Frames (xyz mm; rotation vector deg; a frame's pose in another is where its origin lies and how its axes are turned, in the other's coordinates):
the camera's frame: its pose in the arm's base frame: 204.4 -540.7 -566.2 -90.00 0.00 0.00
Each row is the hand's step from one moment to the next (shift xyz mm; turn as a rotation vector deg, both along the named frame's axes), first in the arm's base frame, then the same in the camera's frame.
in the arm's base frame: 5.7 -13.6 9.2 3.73 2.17 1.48
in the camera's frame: 5.7 -9.2 -13.6 3.73 -1.48 2.17
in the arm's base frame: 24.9 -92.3 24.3 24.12 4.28 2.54
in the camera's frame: 24.9 -24.3 -92.3 24.12 -2.54 4.28
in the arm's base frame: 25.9 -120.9 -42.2 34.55 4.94 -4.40
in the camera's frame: 25.9 42.2 -120.9 34.55 4.40 4.94
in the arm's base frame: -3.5 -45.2 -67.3 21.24 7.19 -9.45
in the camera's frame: -3.5 67.3 -45.2 21.24 9.45 7.19
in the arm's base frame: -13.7 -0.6 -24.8 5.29 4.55 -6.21
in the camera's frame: -13.7 24.8 -0.6 5.29 6.21 4.55
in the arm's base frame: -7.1 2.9 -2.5 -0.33 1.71 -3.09
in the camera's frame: -7.1 2.5 2.9 -0.33 3.09 1.71
